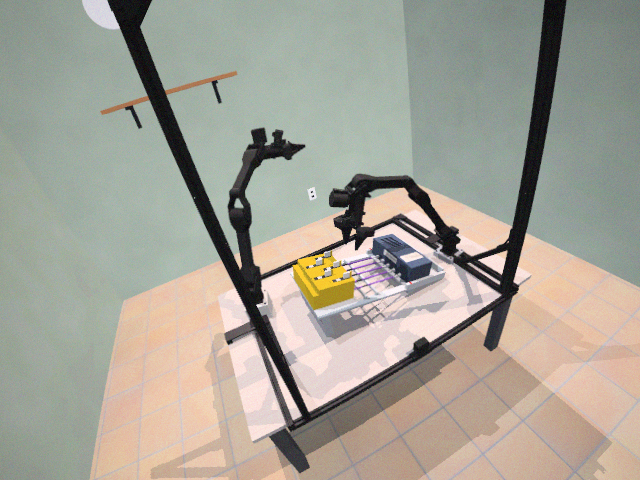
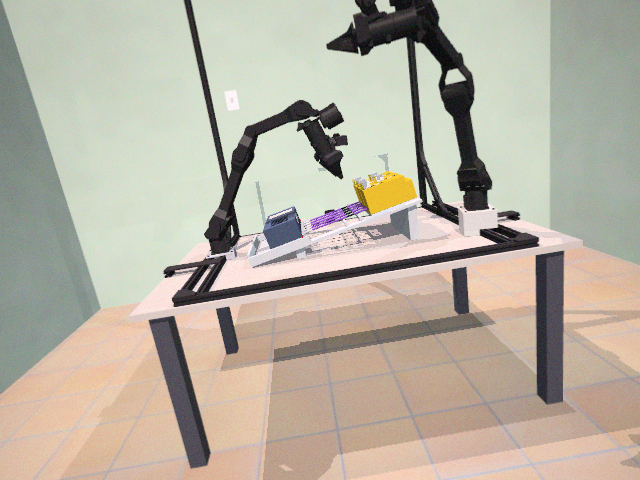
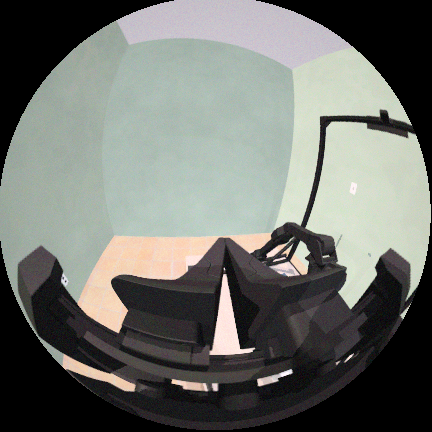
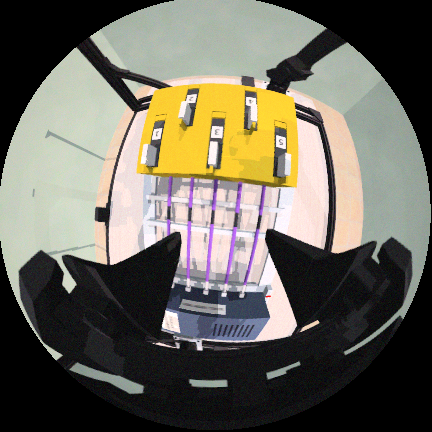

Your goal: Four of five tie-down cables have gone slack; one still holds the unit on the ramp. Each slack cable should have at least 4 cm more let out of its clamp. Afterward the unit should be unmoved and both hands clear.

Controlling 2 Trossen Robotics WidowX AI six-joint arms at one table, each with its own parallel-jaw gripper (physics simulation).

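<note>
The dark blue unit [image 1: 395, 258] [image 2: 281, 227] [image 4: 220, 311] sits at the low end of the white ramp [image 1: 426, 281] [image 2: 279, 255]. The yellow clamp housing [image 1: 330, 295] [image 2: 390, 196] [image 4: 220, 100] stands at the high end, with grey levers numbered 1 to 5. Purple cables with black bands, such as the middle cable [image 4: 209, 250], run between them; which are slack I cannot tell. My right gripper [image 1: 351, 244] [image 2: 341, 177] [image 4: 224, 235] is open and empty above the cables, apart from the housing. My left gripper [image 1: 303, 146] [image 2: 327, 46] [image 3: 223, 242] is shut, empty, high above the table.
A black frame [image 2: 330, 276] runs around the table top, with tall black posts [image 1: 535, 134] rising from it. A small black box [image 1: 421, 345] sits on the frame's front rail. A wooden shelf [image 1: 193, 85] is on the wall behind.
</note>
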